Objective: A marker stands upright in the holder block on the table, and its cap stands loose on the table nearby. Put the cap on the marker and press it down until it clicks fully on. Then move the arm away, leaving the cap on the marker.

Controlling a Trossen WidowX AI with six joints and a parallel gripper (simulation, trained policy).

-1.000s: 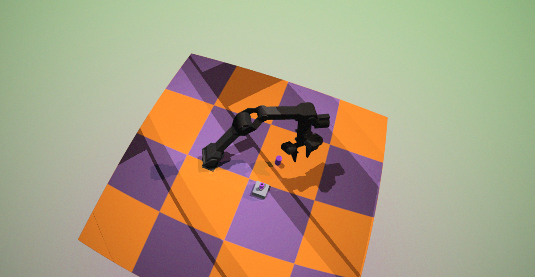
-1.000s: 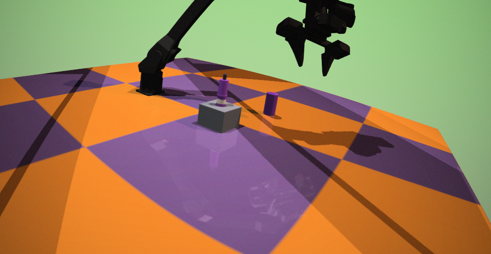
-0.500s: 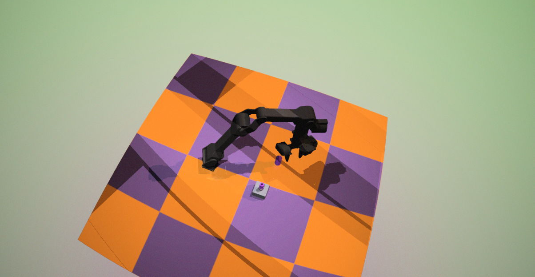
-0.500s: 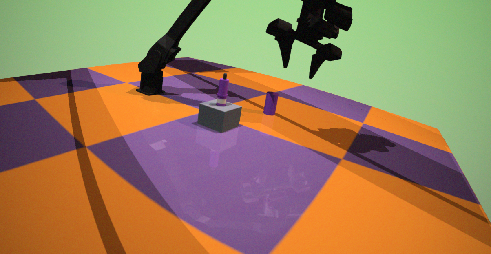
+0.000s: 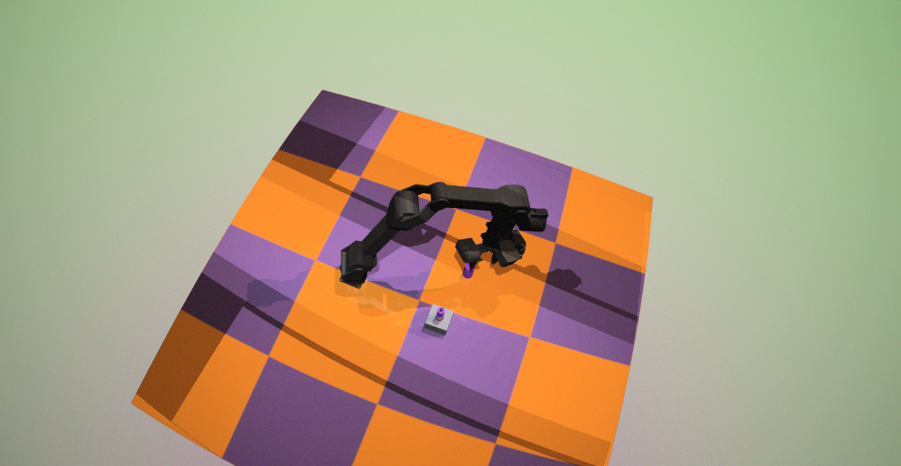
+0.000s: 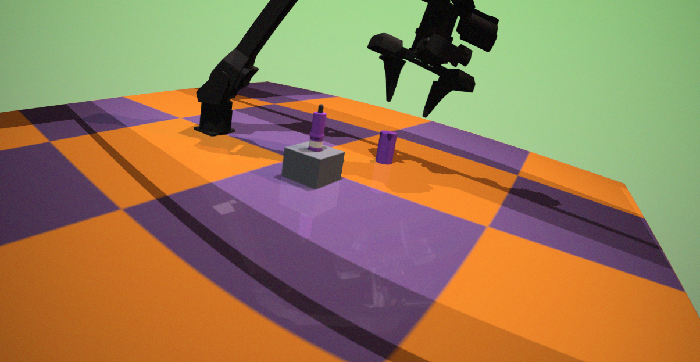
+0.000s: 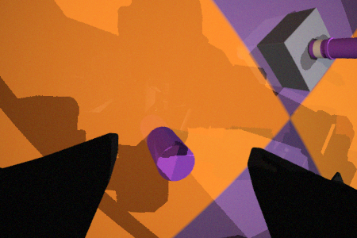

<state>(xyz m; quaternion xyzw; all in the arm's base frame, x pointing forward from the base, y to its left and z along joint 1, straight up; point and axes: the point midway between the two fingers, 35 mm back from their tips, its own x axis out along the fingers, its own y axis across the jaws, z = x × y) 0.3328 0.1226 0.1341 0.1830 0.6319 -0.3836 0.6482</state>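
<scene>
Right now my gripper tip is 3 cm past the purple cap, 1 cm to the right of it and 7 cm above it. The rest, counted from my gripper tip: grey holder block: 6 cm behind, 16 cm to the right, 8 cm below.
</scene>
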